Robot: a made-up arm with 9 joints. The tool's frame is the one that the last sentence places.
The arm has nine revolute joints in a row. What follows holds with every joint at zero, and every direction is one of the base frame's. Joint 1 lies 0.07 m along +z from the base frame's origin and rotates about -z. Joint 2 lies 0.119 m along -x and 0.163 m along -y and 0.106 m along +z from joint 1 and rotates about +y. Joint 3 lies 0.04 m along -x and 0.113 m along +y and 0.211 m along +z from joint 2 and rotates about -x. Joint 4 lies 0.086 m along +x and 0.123 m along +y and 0.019 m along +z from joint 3 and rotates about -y. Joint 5 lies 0.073 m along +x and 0.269 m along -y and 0.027 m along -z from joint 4 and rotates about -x. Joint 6 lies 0.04 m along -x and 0.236 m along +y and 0.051 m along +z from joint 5 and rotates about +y. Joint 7 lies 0.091 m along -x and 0.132 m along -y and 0.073 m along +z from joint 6 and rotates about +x. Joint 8 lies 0.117 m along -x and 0.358 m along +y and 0.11 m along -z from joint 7 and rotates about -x. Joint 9 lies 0.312 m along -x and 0.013 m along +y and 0.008 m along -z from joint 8 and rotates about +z. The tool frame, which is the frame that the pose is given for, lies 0.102 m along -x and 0.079 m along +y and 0.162 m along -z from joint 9; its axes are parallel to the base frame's.
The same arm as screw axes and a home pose.
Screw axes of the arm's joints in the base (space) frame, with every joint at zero. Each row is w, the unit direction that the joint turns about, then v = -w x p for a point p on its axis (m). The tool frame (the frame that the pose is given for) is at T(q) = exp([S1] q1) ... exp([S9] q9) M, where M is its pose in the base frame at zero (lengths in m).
S1 = (0, 0, -1, 0, 0, 0)
S2 = (0, 1, 0, -0.176, 0, -0.119)
S3 = (-1, 0, 0, 0, -0.387, -0.05)
S4 = (0, -1, 0, 0.406, 0, 0.073)
S5 = (-1, 0, 0, 0, -0.379, -0.196)
S6 = (0, 1, 0, -0.43, 0, -0.04)
S7 = (1, 0, 0, 0, 0.503, 0.092)
S8 = (-1, 0, 0, 0, -0.393, 0.266)
S9 = (0, 0, 1, 0.279, 0.56, 0)
M: xyz -0.662 0.358 0.223 (m) rpy 0 0 0 (deg, as in URDF)

